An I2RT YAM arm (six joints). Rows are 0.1 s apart.
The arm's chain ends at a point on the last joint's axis. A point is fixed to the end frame.
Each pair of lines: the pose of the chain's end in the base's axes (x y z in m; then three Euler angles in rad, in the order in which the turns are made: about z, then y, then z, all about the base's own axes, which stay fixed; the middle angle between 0 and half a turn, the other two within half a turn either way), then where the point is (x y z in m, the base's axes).
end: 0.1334 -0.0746 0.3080 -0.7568 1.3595 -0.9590
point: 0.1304 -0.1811 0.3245
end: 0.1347 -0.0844 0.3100 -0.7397 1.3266 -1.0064
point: 0.1265 -0.1903 0.3282
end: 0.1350 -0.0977 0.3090 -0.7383 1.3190 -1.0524
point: 0.1219 -0.2030 0.3278
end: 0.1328 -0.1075 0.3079 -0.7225 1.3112 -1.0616
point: 0.1188 -0.2128 0.3264
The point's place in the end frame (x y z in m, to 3 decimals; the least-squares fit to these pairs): 0.045 -0.045 0.087
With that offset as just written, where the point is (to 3 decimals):
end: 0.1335 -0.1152 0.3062 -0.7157 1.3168 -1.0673
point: 0.119 -0.221 0.324
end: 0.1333 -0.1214 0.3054 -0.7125 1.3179 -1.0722
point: 0.118 -0.227 0.323
